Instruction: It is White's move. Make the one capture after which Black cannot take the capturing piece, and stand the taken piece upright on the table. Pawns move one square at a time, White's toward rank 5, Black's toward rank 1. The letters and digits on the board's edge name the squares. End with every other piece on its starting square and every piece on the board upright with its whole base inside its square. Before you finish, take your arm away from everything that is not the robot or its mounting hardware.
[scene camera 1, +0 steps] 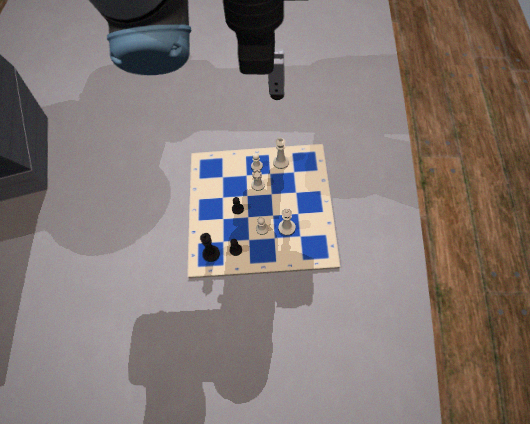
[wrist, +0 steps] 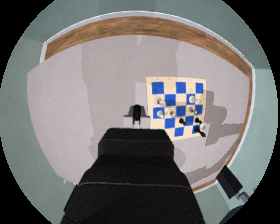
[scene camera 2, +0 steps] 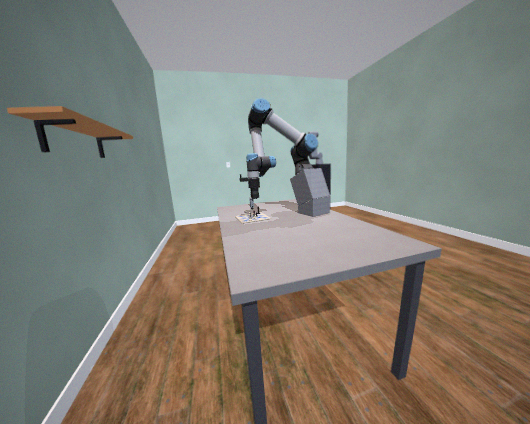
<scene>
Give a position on a blue-and-cream chessboard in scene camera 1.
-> At 216, 177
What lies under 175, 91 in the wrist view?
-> A blue-and-cream chessboard.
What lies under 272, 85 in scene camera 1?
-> My gripper.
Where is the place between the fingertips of my gripper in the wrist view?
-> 137, 111
</scene>
